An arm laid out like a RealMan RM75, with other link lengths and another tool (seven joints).
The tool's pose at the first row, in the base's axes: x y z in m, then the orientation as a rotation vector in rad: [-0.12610, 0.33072, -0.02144, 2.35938, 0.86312, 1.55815]
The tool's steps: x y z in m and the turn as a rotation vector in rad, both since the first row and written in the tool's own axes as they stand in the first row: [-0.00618, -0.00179, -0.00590, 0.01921, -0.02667, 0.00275]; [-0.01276, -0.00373, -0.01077, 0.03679, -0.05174, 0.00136]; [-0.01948, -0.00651, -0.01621, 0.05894, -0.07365, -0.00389]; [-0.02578, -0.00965, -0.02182, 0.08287, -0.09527, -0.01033]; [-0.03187, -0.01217, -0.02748, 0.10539, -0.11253, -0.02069]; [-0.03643, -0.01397, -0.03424, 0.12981, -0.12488, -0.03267]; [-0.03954, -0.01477, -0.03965, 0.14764, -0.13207, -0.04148]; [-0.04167, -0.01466, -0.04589, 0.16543, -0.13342, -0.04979]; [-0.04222, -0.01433, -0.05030, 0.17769, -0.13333, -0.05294]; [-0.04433, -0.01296, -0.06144, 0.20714, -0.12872, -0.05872]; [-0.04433, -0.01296, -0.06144, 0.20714, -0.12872, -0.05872]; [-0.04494, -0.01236, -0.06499, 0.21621, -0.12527, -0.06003]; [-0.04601, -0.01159, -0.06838, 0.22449, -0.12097, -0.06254]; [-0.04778, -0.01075, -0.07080, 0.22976, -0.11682, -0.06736]
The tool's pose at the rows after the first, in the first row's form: [-0.13372, 0.32779, -0.02452, 2.38996, 0.87336, 1.52257]; [-0.14060, 0.32492, -0.02843, 2.41476, 0.88653, 1.48719]; [-0.14833, 0.32256, -0.03258, 2.43740, 0.90883, 1.45366]; [-0.15622, 0.32071, -0.03649, 2.45964, 0.93409, 1.41935]; [-0.16387, 0.31846, -0.03994, 2.47497, 0.96299, 1.38916]; [-0.17180, 0.31631, -0.04139, 2.48726, 0.99663, 1.36431]; [-0.17777, 0.31436, -0.04184, 2.49499, 1.02171, 1.34836]; [-0.18387, 0.31210, -0.04076, 2.50001, 1.04777, 1.34036]; [-0.18782, 0.31082, -0.03913, 2.50509, 1.06339, 1.33710]; [-0.19780, 0.30677, -0.03535, 2.51641, 1.10043, 1.33570]; [-0.19780, 0.30677, -0.03535, 2.51641, 1.10043, 1.33570]; [-0.20090, 0.30538, -0.03402, 2.51922, 1.11195, 1.33818]; [-0.20393, 0.30362, -0.03304, 2.52000, 1.12416, 1.34152]; [-0.20627, 0.30156, -0.03300, 2.51688, 1.13561, 1.34435]
